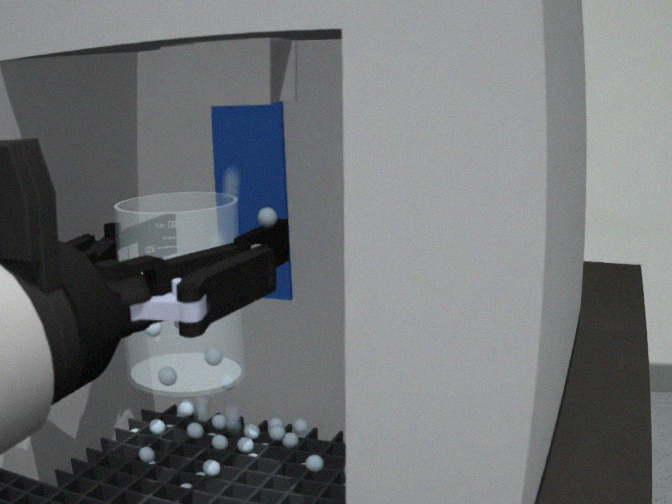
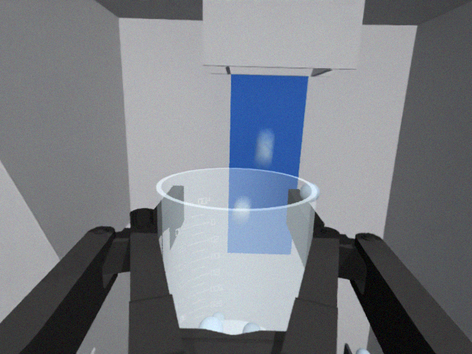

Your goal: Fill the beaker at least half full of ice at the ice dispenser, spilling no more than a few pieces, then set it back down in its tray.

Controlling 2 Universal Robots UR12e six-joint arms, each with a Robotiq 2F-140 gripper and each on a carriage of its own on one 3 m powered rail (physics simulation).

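The clear beaker (image 1: 184, 344) (image 2: 237, 280) stands upright inside the dispenser alcove, held above the grate. My left gripper (image 1: 200, 238) (image 2: 235, 204) is shut on it, one finger on each side. A few pale round ice pieces (image 1: 167, 375) (image 2: 211, 324) lie low in the beaker; most of it is without ice. A blurred ice piece (image 1: 231, 179) (image 2: 265, 146) is falling over the beaker's mouth. Another ice piece (image 1: 267, 217) (image 2: 310, 192) is at the rim beside a finger. My right gripper and the beaker's tray do not show.
The black grate (image 1: 93, 461) below the beaker carries several loose ice pieces (image 1: 245, 444). A blue panel (image 1: 249, 141) (image 2: 267, 110) is on the back wall. The pale dispenser spout (image 2: 282, 35) overhangs the beaker. Side walls (image 2: 430, 125) enclose the alcove.
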